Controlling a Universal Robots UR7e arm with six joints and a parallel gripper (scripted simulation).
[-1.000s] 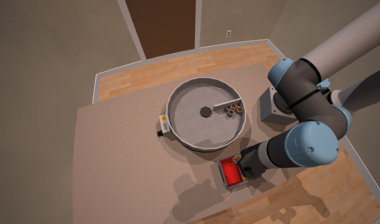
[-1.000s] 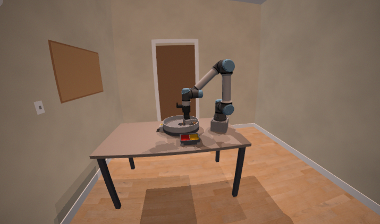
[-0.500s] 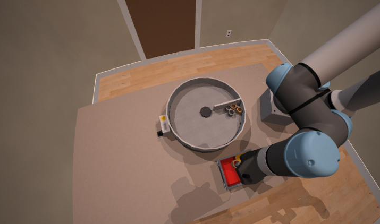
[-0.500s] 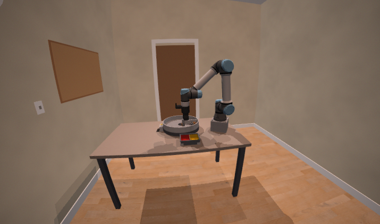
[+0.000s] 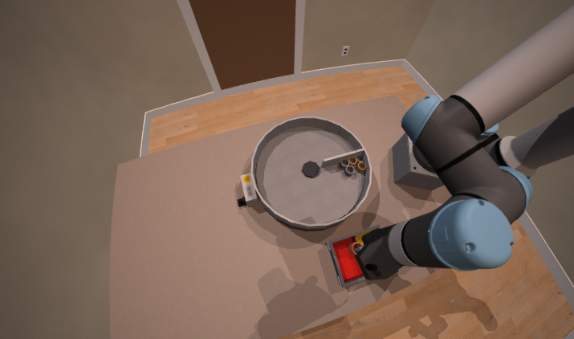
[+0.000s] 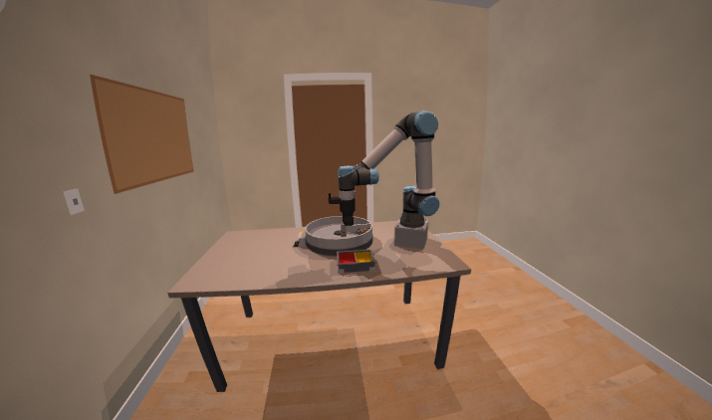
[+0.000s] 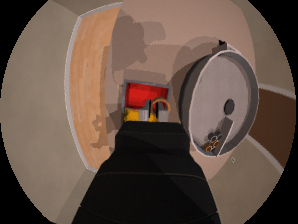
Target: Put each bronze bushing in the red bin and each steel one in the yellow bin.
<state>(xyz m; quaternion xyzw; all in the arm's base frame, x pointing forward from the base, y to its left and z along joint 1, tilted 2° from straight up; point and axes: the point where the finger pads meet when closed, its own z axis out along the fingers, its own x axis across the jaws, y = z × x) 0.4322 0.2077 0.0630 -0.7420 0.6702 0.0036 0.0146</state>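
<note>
Now: the red bin 15 cm below my hand, 5 cm behind it and 2 cm to the left of it. Also, from my hand: turntable (31 cm to the right, 12 cm below, 1 cm ahead).
</note>
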